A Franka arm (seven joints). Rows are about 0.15 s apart.
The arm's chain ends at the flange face. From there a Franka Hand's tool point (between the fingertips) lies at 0.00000 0.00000 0.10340 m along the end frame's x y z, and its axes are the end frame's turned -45 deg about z.
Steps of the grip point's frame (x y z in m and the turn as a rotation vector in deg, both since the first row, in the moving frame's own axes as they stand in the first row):
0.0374, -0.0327, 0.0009, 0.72, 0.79, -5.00
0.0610, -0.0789, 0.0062, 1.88, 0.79, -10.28
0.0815, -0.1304, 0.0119, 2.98, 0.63, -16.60
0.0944, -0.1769, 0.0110, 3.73, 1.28, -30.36
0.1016, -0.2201, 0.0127, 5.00, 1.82, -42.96
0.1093, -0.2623, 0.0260, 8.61, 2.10, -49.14
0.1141, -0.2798, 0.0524, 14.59, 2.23, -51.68
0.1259, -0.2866, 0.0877, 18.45, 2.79, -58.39
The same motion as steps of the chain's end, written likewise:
0.0033, -0.0476, 0.0009, 1.07, 0.05, -5.00
-0.0110, -0.0957, 0.0063, 1.89, -0.77, -10.28
-0.0310, -0.1457, 0.0120, 2.55, -1.66, -16.60
-0.0537, -0.1866, 0.0112, 3.54, -1.73, -30.36
-0.0770, -0.2210, 0.0131, 4.82, -2.25, -42.96
-0.0954, -0.2541, 0.0272, 7.57, -4.60, -49.14
-0.0946, -0.2667, 0.0556, 11.89, -8.74, -51.68
-0.0847, -0.2787, 0.0927, 15.02, -11.07, -58.39

